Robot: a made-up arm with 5 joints.
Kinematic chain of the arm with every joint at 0, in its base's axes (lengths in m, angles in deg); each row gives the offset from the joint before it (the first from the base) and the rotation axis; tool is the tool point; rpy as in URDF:
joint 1: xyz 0.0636 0 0.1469 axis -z
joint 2: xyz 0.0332 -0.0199 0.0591 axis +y
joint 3: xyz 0.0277 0 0.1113 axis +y
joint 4: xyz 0.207 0 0.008 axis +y
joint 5: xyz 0.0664 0.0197 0 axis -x
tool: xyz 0 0 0 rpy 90 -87.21 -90
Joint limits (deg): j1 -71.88..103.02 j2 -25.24..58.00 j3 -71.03..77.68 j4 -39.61..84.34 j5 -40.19..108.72
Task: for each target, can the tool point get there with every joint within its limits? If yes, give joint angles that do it. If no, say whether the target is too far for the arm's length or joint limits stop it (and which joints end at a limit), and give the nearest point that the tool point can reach.
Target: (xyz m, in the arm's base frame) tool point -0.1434 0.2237 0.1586
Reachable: no: joint limits stop it (at a limit: joint 2, joint 3) | nearest point 0.0194 0.0478 0.1055 | short by 0.246 m
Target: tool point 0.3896 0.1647 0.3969
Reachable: yes | joints -26.83 32.11 -55.80 5.37 55.87
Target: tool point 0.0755 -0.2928 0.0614
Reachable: yes | joints 87.63 40.70 19.38 -27.72 35.11
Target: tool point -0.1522 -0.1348 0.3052
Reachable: no: joint limits stop it (at a limit: joint 1, joint 2, joint 4) | nearest point 0.0113 -0.2254 0.3012 | short by 0.187 m
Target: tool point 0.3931 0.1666 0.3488
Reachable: yes | joints -26.86 22.99 -28.05 -16.96 2.52
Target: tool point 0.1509 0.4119 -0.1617
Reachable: no: too far | nearest point 0.1561 0.2821 0.0159 | short by 0.220 m
